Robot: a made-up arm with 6 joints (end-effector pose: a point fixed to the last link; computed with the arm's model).
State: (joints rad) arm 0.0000 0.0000 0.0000 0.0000 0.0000 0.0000
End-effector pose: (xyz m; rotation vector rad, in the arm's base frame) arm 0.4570 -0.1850 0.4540 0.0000 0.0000 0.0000
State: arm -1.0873 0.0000 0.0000 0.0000 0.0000 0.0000
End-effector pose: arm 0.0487 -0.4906 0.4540 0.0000 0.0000 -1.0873
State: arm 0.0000 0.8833 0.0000 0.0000 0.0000 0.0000
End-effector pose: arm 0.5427 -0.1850 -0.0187 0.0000 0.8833 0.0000
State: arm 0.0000 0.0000 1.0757 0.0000 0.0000 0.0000
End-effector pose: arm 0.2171 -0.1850 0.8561 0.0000 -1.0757 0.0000
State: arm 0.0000 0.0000 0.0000 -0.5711 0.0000 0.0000
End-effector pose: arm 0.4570 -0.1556 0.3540 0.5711 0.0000 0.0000
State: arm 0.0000 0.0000 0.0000 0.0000 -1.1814 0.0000
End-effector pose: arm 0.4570 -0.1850 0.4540 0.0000 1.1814 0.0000
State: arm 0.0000 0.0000 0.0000 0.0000 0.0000 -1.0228
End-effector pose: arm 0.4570 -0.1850 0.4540 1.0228 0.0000 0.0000
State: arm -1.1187 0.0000 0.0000 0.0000 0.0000 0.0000
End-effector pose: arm 0.0332 -0.4919 0.4540 0.0000 0.0000 -1.1187
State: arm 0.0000 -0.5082 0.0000 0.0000 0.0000 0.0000
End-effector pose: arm 0.2401 -0.1850 0.6351 0.0000 -0.5082 0.0000
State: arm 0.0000 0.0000 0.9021 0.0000 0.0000 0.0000
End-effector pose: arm 0.2833 -0.1850 0.8126 0.0000 -0.9021 0.0000
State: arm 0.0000 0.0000 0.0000 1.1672 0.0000 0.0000
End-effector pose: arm 0.4570 -0.0727 0.6241 -1.1672 0.0000 0.0000
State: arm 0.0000 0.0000 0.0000 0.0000 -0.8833 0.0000
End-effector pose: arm 0.4570 -0.1850 0.4540 0.0000 0.8833 0.0000
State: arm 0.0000 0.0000 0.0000 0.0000 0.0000 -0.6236
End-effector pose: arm 0.4570 -0.1850 0.4540 0.6236 0.0000 0.0000
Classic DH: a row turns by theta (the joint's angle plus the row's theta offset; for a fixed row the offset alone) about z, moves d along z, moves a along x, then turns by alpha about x. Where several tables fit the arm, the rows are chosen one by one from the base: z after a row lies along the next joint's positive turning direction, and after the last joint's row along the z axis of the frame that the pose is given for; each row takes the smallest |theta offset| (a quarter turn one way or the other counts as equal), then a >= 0, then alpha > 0; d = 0 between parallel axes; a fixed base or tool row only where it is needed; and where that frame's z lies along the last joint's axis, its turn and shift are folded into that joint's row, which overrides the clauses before.
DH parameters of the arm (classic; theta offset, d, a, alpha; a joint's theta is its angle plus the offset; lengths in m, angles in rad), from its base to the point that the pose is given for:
joint 1: 0 0.127 0 -1.5708
joint 2: -1.5708 0 0.327 3.1416
joint 3: 0 0 0 -1.5708
joint 4: 0 -0.457 0 1.5708
joint 5: 0 0.185 0 -1.5708
joint 6: 1.5708 0 0 1.5708
tool (fixed): -1.5708 0 0 0

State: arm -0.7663 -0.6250 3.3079 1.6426 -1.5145 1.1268
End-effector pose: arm -0.2655 0.2740 -0.0626 0.6988 -1.3698 -2.0137
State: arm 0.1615 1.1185 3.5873 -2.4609 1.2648 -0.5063
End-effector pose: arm -0.0140 0.1434 0.6458 -1.9286 0.3029 -1.4904
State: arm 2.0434 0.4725 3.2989 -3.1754 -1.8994 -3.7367
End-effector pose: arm -0.0337 -0.3402 0.5539 -1.1163 1.2244 1.1247
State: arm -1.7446 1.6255 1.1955 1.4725 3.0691 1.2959
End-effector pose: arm -0.1595 -0.8032 0.0860 -2.0935 -1.7000 -0.2983
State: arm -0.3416 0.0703 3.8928 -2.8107 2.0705 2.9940
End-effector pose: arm -0.2900 0.2888 0.2122 0.1749 -1.8039 -0.1876
